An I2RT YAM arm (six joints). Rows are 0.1 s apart.
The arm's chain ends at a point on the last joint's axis. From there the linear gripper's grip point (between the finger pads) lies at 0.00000 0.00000 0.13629 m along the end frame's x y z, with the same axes.
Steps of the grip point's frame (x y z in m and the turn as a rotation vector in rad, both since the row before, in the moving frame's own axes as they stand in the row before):
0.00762, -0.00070, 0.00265, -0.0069, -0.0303, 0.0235
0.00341, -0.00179, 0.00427, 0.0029, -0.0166, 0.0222
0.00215, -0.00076, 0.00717, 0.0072, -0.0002, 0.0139
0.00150, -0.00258, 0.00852, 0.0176, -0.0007, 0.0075
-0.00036, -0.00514, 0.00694, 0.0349, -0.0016, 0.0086
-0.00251, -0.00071, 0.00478, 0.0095, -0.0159, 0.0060
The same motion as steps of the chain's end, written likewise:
0.01176, -0.00159, 0.00272, -0.0069, -0.0303, 0.0235
0.00567, -0.00137, 0.00429, 0.0029, -0.0166, 0.0222
0.00217, 0.00022, 0.00717, 0.0072, -0.0002, 0.0139
0.00159, -0.00018, 0.00854, 0.0176, -0.0007, 0.0075
-0.00016, -0.00038, 0.00702, 0.0349, -0.0016, 0.0086
-0.00035, 0.00059, 0.00480, 0.0095, -0.0159, 0.0060

